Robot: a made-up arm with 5 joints. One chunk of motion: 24 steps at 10 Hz.
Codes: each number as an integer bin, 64 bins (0 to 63) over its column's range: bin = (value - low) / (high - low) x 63, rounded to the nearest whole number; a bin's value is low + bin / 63 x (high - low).
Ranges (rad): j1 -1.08..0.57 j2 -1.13..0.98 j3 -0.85..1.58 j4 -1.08..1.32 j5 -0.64..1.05
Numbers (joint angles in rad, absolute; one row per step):
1: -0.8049 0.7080 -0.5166 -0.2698 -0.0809
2: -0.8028 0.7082 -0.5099 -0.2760 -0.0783
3: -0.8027 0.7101 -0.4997 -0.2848 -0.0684
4: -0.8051 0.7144 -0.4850 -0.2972 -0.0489
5: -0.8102 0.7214 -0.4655 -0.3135 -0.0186
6: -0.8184 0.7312 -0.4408 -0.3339 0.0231
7: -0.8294 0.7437 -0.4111 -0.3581 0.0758
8: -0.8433 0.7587 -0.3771 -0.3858 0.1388
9: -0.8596 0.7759 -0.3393 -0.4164 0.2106
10: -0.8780 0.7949 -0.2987 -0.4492 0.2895
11: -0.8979 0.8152 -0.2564 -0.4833 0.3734
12: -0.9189 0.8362 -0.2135 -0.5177 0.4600
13: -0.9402 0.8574 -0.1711 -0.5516 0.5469
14: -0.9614 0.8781 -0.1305 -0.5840 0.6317
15: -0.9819 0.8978 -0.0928 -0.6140 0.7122
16: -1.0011 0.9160 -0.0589 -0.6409 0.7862
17: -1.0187 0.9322 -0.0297 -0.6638 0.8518
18: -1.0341 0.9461 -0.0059 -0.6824 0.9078
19: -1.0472 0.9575 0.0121 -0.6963 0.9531
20: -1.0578 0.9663 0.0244 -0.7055 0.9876
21: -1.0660 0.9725 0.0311 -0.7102 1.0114
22: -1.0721 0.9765 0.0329 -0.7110 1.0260
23: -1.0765 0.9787 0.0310 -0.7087 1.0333
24: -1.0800 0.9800 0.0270 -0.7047 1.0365
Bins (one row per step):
1: 11 55 9 21 21
2: 11 55 9 21 21
3: 11 55 9 21 21
4: 10 55 9 21 22
5: 10 55 10 20 23
6: 10 56 11 20 25
7: 10 56 11 19 27
8: 9 56 12 18 29
9: 8 57 13 17 32
10: 8 57 14 17 35
11: 7 58 15 16 38
12: 6 59 17 15 41
13: 5 59 18 14 44
14: 5 60 19 13 47
15: 4 61 20 12 50
16: 3 61 21 12 53
17: 2 62 21 11 56
18: 2 62 22 10 58
19: 1 62 22 10 59
20: 1 63 23 10 61
21: 1 63 23 10 62
22: 0 63 23 10 62
23: 0 63 23 10 62
24: 0 63 23 10 62

